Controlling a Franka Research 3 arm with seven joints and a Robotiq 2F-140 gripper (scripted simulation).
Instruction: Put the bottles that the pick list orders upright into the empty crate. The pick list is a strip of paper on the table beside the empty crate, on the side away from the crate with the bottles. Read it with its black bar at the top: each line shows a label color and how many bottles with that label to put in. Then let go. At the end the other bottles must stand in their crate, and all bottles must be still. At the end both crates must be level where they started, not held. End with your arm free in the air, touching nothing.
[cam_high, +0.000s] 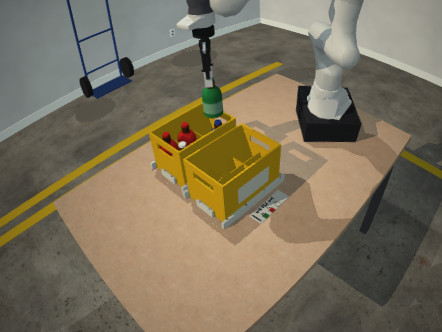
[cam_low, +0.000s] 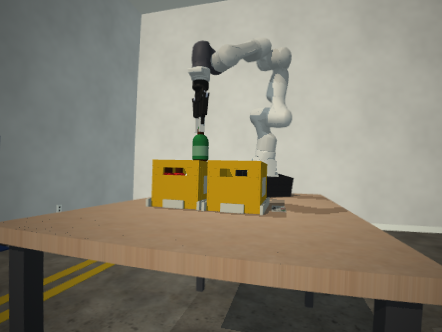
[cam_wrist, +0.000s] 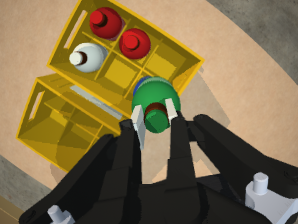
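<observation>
Now: hand 8 cm above the green bottle. Round my hand: red-label bottle: 10 cm ahead, 4 cm to the right, 26 cm below; white-capped bottle: 17 cm ahead, 6 cm to the left, 26 cm below; blue-label bottle: 3 cm to the left, 26 cm below.
</observation>
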